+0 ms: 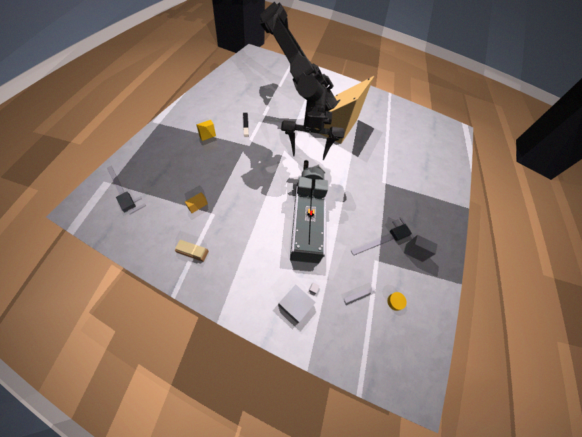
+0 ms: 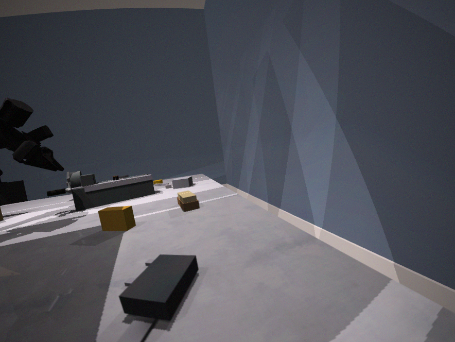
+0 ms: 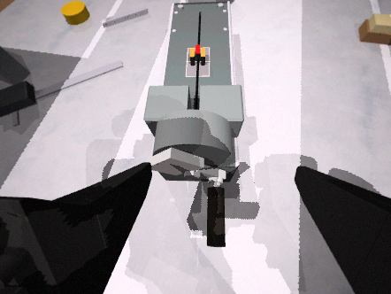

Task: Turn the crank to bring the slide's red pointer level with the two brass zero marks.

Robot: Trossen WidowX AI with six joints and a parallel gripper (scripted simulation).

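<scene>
Right now the dark brown crank handle is 2 cm behind my gripper tip, 1 cm to the right of it and 7 cm below it. The rest, counted from my gripper tip: tan block (40 cm ahead, 16 cm to the right, 12 cm below); then yellow cube (43 cm to the right, 11 cm below); then red pointer (14 cm ahead, 9 cm to the left, 5 cm below).
</scene>
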